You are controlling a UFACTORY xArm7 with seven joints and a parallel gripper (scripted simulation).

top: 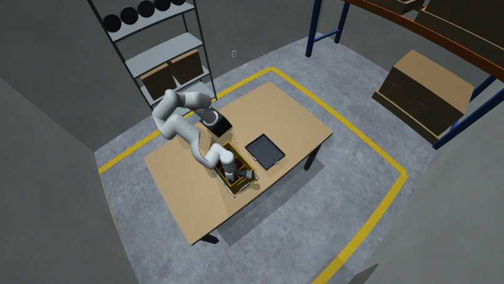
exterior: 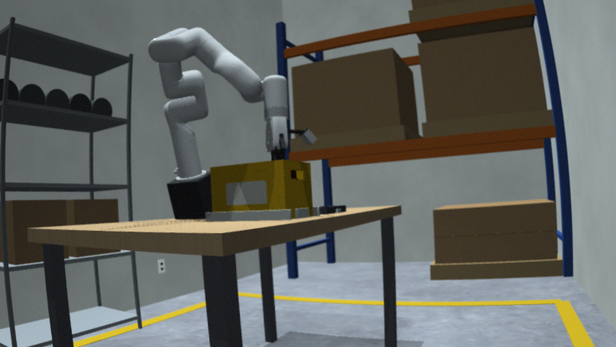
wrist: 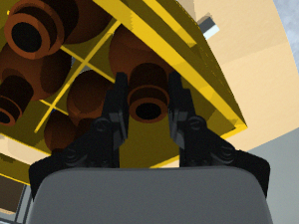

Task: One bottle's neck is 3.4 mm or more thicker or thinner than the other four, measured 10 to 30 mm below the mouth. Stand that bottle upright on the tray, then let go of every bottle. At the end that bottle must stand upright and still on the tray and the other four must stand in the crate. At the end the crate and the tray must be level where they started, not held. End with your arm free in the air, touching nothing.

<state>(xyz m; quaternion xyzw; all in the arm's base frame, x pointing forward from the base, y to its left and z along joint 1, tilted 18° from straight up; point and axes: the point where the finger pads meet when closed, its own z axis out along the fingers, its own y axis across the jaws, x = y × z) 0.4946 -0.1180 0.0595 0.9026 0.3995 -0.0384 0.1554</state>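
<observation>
The bottle is 1 cm behind my hand, 8 cm to the left of it and 7 cm below it. Also, from my hand: tray: 9 cm behind, 33 cm to the left, 15 cm below; crate: 9 cm behind, 4 cm to the left, 7 cm below.
</observation>
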